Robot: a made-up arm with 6 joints. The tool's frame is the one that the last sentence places.
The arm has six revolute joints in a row. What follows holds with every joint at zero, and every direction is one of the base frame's. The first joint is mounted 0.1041 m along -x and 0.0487 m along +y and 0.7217 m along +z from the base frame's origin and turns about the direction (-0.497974, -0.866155, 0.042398), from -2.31 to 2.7 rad. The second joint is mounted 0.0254 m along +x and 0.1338 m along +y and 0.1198 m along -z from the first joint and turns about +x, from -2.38 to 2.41 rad. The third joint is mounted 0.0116 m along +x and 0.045 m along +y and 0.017 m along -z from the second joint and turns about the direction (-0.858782, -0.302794, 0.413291), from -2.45 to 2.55 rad. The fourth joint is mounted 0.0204 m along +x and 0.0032 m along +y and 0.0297 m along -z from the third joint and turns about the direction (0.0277, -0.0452, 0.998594), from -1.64 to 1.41 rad. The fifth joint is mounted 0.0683 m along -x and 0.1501 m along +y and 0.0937 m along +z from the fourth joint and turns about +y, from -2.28 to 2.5 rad. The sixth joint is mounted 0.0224 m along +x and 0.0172 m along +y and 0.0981 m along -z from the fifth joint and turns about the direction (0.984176, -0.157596, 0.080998), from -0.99 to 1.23 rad. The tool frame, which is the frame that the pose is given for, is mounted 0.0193 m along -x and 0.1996 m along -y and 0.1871 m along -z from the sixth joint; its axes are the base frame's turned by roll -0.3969, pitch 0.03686 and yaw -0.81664 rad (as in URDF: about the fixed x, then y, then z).
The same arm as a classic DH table. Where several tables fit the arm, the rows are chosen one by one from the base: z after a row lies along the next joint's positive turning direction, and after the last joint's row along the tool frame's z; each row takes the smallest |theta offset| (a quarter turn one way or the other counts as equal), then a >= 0, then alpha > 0; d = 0 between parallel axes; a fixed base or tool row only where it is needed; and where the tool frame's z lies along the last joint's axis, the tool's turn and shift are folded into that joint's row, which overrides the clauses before.
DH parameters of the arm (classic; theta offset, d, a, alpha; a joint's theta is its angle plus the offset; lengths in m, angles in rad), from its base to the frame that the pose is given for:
base (fixed): -0.5218 0.7213 -0.1145 1.5284
joint 1: -1.5464 -0.1512 0.1131 -2.0921
joint 2: -0.8896 -0.1107 -0.0263 2.6037
joint 3: 0.6496 -0.1013 0.0048 -1.1564
joint 4: 1.2543 0.0718 -0.0709 -1.616
joint 5: 1.4609 0.1737 0.0996 1.7291
joint 6: 1.2502 0.0974 -0.134 -1.227
tool (fixed): -2.1553 -0.2542 0 0
Joint limits (rad, base to tool): -2.31..2.7 -2.38..2.41 -2.45..2.55 -1.64..1.41 -2.28..2.5 -0.99..1.23

